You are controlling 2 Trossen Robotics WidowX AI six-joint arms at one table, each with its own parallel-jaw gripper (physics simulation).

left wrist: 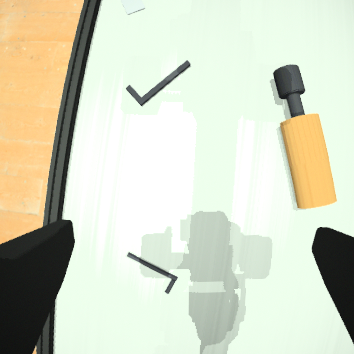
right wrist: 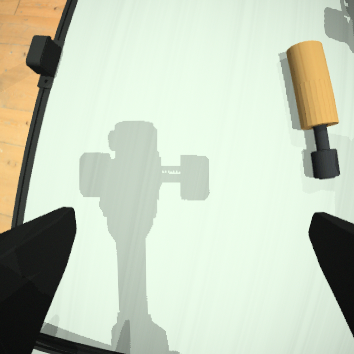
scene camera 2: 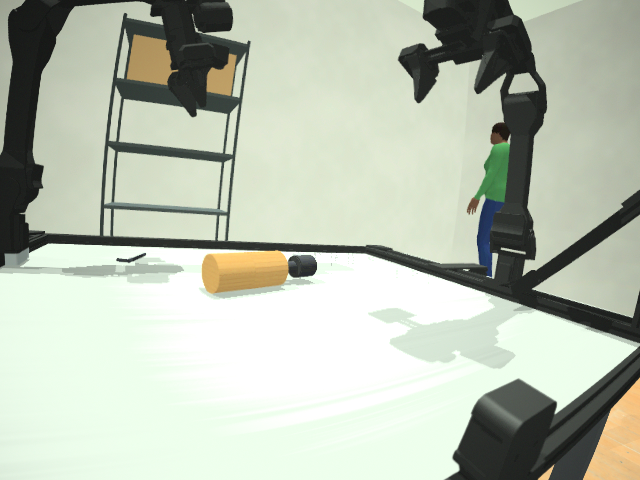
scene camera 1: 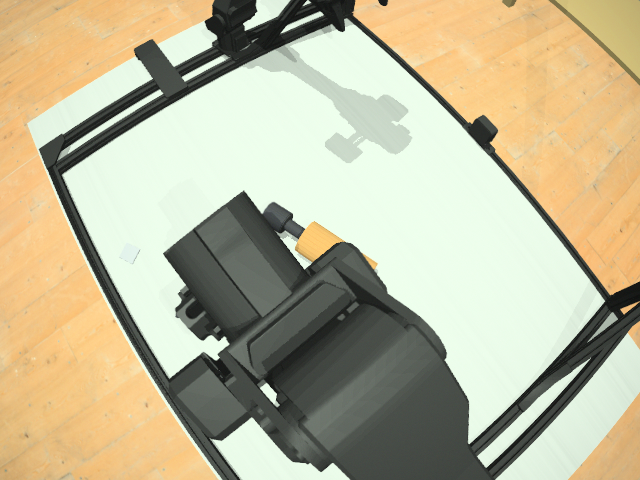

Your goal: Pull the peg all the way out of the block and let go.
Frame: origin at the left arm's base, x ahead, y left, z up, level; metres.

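Seen in the pictures: left gripper, fingertip midpoint: [left wrist: 197, 237] [scene camera 2: 198, 112]; right gripper, fingertip midpoint: [right wrist: 196, 222] [scene camera 2: 444, 96] [scene camera 1: 363, 17]; left arm's base, link origin: [scene camera 2: 3, 249]; right arm's base, link origin: [scene camera 2: 506, 283] [scene camera 1: 231, 43].
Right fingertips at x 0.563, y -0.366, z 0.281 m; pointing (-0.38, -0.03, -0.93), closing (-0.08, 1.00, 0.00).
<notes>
Offsets run from my right fingertips to a thing's top centre. "spot": to the spot under its first point.
The wooden cylinder block {0.179 m back, 0.184 m left, 0.244 m down} [scene camera 1: 317, 241] [scene camera 2: 248, 271] [left wrist: 308, 162] [right wrist: 312, 85] lies on its side on the table. The dark peg {0.107 m back, 0.202 m left, 0.253 m down} [scene camera 1: 277, 217] [scene camera 2: 305, 265] [left wrist: 289, 80] [right wrist: 326, 164] sticks out of one end, its thick head and a short length of thin shaft showing. My left gripper [scene camera 2: 193, 105] [left wrist: 197, 237] is open and empty, high above the table; in scene camera 1 its fingers are hidden behind its own arm, which covers part of the block. My right gripper [scene camera 2: 449, 96] [right wrist: 196, 222] is open and empty, high above the table, apart from block and peg.
Two dark L-shaped bars {0.063 m back, 0.398 m left, 0.292 m down} [left wrist: 157, 85] {0.343 m back, 0.400 m left, 0.294 m down} [left wrist: 155, 270] lie left of the block in the left wrist view. A pale square {spot: 0.060 m ahead, 0.446 m left, 0.297 m down} [scene camera 1: 129, 253] [left wrist: 133, 6] lies near the table edge. A black rail [scene camera 1: 118, 310] [scene camera 2: 170, 240] borders the table. A shelf rack [scene camera 2: 173, 149] and a person [scene camera 2: 497, 170] stand behind.
</notes>
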